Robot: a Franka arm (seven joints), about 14 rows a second.
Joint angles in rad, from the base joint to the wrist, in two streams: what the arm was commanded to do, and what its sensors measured. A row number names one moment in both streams.
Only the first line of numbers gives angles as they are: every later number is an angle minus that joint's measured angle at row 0.
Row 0, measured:
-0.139 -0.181 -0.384 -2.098 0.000 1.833 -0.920
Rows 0 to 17, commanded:
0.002 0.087 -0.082 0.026 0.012 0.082 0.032
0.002 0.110 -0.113 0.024 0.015 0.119 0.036
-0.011 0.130 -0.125 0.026 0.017 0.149 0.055
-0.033 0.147 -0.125 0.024 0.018 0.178 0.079
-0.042 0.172 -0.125 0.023 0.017 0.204 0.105
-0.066 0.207 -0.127 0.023 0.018 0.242 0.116
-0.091 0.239 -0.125 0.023 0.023 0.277 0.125
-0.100 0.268 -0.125 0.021 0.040 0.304 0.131
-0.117 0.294 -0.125 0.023 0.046 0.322 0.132
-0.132 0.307 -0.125 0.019 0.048 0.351 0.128
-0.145 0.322 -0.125 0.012 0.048 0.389 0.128
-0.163 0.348 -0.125 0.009 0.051 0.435 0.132
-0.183 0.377 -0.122 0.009 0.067 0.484 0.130
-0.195 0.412 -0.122 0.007 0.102 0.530 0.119
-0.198 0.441 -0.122 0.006 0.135 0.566 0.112
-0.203 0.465 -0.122 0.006 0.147 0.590 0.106
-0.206 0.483 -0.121 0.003 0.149 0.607 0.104
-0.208 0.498 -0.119 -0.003 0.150 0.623 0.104
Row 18, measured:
-0.193 0.461 -0.131 -0.008 0.125 0.587 0.119
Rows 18 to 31, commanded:
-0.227 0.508 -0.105 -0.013 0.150 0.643 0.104
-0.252 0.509 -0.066 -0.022 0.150 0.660 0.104
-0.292 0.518 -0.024 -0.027 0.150 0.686 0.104
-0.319 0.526 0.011 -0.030 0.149 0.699 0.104
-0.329 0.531 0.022 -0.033 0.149 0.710 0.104
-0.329 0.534 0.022 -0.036 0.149 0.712 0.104
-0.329 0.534 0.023 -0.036 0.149 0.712 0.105
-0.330 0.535 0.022 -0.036 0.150 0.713 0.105
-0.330 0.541 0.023 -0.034 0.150 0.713 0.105
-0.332 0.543 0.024 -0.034 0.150 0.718 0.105
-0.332 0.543 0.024 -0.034 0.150 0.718 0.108
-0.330 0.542 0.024 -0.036 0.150 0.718 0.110
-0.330 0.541 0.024 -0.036 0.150 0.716 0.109
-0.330 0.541 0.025 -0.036 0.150 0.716 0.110
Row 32, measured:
-0.314 0.542 0.009 -0.032 0.135 0.696 0.119
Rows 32 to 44, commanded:
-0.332 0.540 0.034 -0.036 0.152 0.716 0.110
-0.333 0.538 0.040 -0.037 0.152 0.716 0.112
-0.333 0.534 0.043 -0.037 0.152 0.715 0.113
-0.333 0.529 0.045 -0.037 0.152 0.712 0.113
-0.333 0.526 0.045 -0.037 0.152 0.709 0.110
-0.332 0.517 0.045 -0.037 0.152 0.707 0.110
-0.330 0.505 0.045 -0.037 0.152 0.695 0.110
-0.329 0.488 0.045 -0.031 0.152 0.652 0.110
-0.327 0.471 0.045 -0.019 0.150 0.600 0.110
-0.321 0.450 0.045 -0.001 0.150 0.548 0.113
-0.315 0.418 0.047 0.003 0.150 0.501 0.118
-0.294 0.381 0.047 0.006 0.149 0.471 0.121
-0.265 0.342 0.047 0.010 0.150 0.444 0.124
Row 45, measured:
-0.304 0.437 0.044 0.015 0.136 0.512 0.120
